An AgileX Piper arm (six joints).
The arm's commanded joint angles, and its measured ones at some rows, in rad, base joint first. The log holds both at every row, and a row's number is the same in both.
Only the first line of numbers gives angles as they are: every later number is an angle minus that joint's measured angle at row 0.
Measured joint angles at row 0:
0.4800 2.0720 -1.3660 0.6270 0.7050 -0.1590
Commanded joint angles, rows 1 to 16:
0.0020 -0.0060 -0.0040 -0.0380 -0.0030 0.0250
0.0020 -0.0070 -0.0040 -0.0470 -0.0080 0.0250
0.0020 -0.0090 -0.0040 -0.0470 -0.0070 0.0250
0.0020 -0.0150 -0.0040 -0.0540 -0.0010 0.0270
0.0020 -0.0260 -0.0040 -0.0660 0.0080 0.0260
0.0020 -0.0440 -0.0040 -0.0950 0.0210 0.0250
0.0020 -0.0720 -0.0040 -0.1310 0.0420 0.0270
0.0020 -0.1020 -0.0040 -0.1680 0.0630 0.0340
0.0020 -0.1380 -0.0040 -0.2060 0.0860 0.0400
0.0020 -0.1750 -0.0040 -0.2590 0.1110 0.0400
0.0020 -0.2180 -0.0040 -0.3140 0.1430 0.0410
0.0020 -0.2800 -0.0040 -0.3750 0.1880 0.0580
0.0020 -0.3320 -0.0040 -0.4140 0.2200 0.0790
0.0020 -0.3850 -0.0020 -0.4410 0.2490 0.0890
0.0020 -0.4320 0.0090 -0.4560 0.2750 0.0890
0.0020 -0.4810 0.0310 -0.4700 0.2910 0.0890
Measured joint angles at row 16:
0.0000 -0.4200 0.0070 -0.4410 0.2500 0.0800
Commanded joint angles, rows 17 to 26:
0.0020 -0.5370 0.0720 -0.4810 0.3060 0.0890
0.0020 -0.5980 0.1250 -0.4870 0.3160 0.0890
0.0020 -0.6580 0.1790 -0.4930 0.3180 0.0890
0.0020 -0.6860 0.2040 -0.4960 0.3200 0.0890
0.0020 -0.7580 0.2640 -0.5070 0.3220 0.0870
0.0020 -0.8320 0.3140 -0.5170 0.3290 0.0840
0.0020 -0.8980 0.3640 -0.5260 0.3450 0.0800
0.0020 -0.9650 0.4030 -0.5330 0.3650 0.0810
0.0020 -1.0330 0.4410 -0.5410 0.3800 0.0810
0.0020 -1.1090 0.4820 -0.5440 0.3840 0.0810
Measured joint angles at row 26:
0.0000 -1.0200 0.4370 -0.5300 0.3670 0.0810
